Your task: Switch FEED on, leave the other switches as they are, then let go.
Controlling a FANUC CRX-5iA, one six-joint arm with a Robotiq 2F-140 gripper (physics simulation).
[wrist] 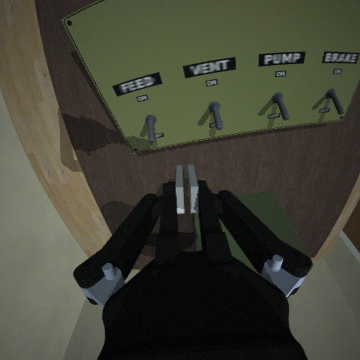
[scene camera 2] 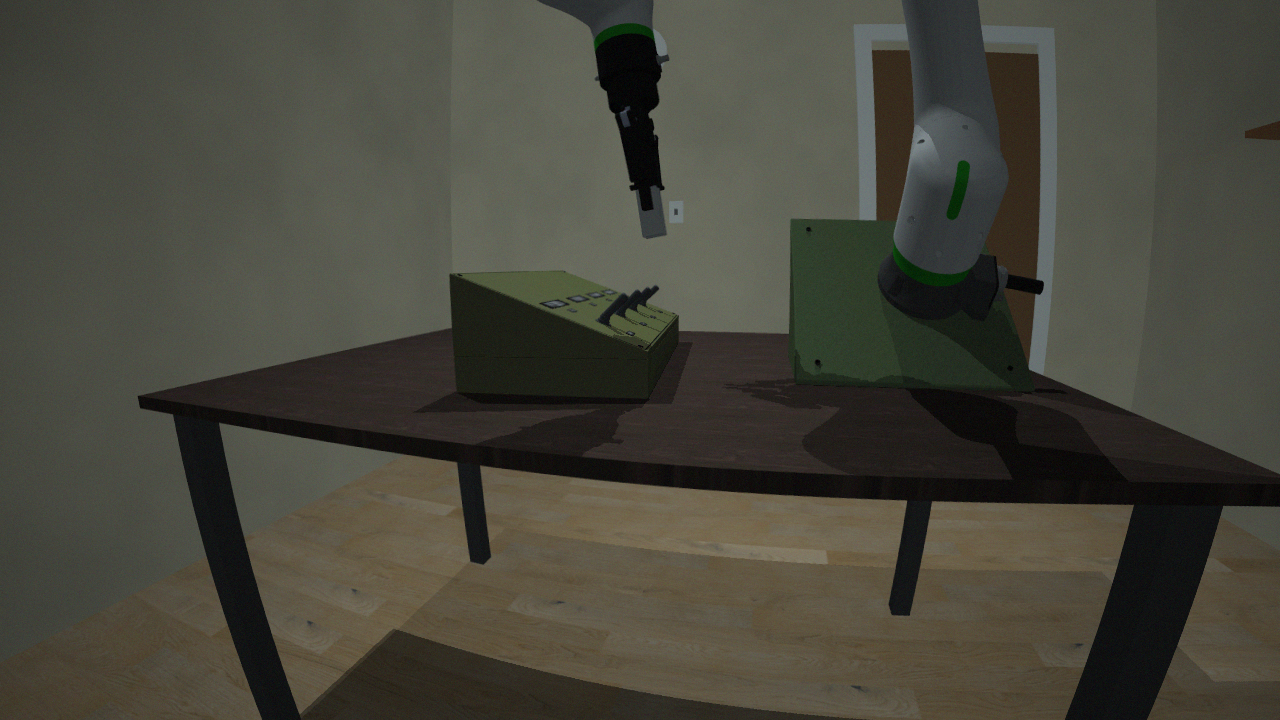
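Where they show: gripper, fingertip midpoint: (wrist: 184,174) (scene camera 2: 654,236); arm's base, origin of the base link: (scene camera 2: 922,284).
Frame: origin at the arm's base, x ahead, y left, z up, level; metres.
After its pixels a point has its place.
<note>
A green sloped switch box (scene camera 2: 546,344) {y 0.338, x 0.480, z -0.074 m} (wrist: 165,30) {y 0.221, x 0.581, z -0.004 m} stands on the table. In the wrist view its labels read FEED, VENT, PUMP and BRAKE. The FEED switch (scene camera 2: 614,309) {y 0.257, x 0.423, z -0.036 m} (wrist: 151,128) {y 0.250, x 0.429, z -0.030 m} is leftmost there, its grey lever pointing down, away from the ON label. The VENT switch (wrist: 216,116) {y 0.137, x 0.456, z -0.027 m}, PUMP switch (wrist: 282,106) {y 0.022, x 0.485, z -0.028 m} and BRAKE switch (wrist: 335,101) {y -0.092, x 0.512, z -0.032 m} also lean to their OFF side. My gripper (scene camera 2: 654,234) {y 0.187, x 0.391, z 0.065 m} (wrist: 184,174) {y 0.187, x 0.391, z 0.065 m} is shut, with a slim empty gap between its pads. It hangs above the levers, touching none; in the wrist view it appears below and right of FEED.
The dark wooden table (scene camera 2: 698,438) {y 0.430, x 0.258, z -0.141 m} (wrist: 165,162) {y 0.241, x 0.307, z -0.141 m} carries the box. A large green slanted stand (scene camera 2: 836,304) {y 0.055, x 0.140, z -0.034 m} (wrist: 272,215) {y -0.045, x 0.222, z -0.039 m} is at the right in the scene view, with the arm's base on it. Behind are a wall and a brown door (scene camera 2: 1020,179).
</note>
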